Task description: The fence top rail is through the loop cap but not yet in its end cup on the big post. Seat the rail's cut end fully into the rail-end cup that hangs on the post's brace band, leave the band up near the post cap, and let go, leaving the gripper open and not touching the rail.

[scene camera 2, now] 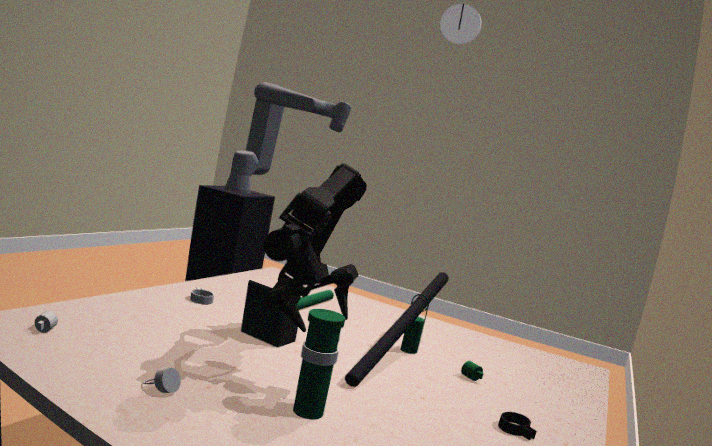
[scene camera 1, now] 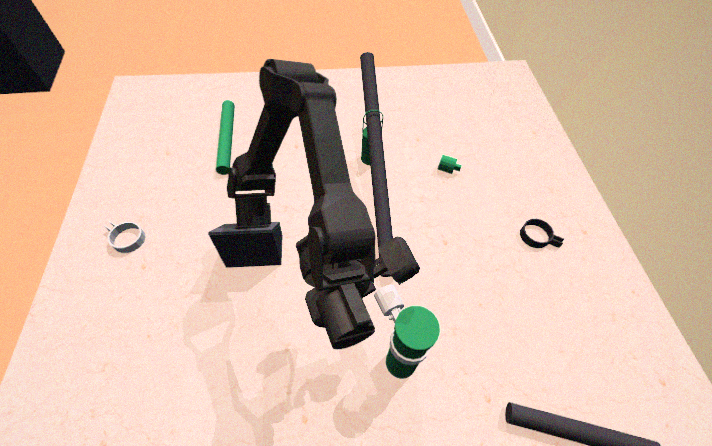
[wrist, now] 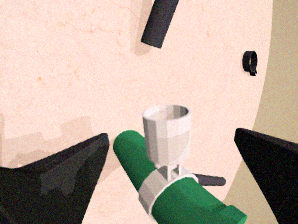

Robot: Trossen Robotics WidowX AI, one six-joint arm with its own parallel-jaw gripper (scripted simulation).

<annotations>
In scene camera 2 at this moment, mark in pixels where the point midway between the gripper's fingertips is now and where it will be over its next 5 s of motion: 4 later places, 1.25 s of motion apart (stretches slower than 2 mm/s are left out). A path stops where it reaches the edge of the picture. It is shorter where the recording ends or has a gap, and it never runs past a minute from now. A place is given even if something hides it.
My gripper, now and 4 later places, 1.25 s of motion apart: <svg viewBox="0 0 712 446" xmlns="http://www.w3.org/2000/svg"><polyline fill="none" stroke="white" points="325,325 334,352 339,355 347,358 376,306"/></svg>
</annotations>
